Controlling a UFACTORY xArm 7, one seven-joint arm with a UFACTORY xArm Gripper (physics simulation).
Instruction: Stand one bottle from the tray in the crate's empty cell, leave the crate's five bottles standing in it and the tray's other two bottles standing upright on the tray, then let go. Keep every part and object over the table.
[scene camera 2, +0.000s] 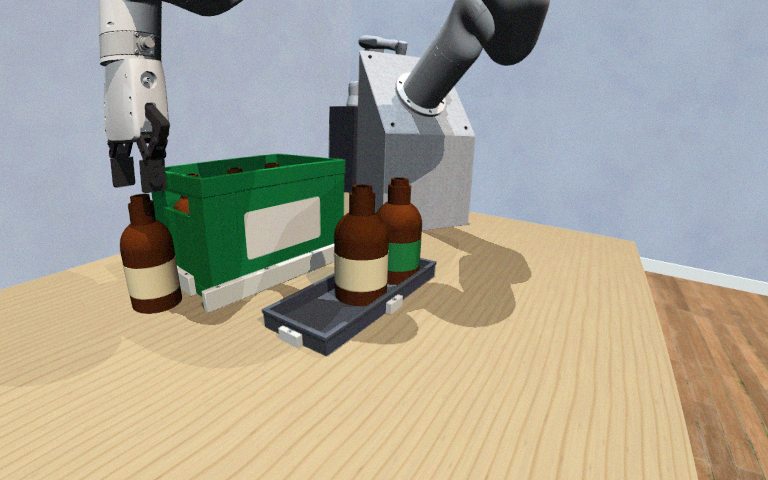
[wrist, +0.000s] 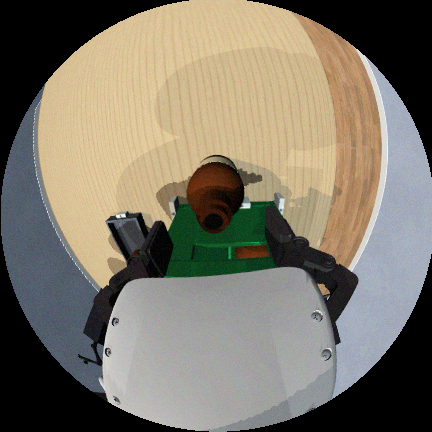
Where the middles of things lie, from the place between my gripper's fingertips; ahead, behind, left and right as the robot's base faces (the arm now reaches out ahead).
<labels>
Right now my hand is 200 mm past the long white strip (scene camera 2: 232, 291), 150 mm above it and 70 mm to the right of it.
</labels>
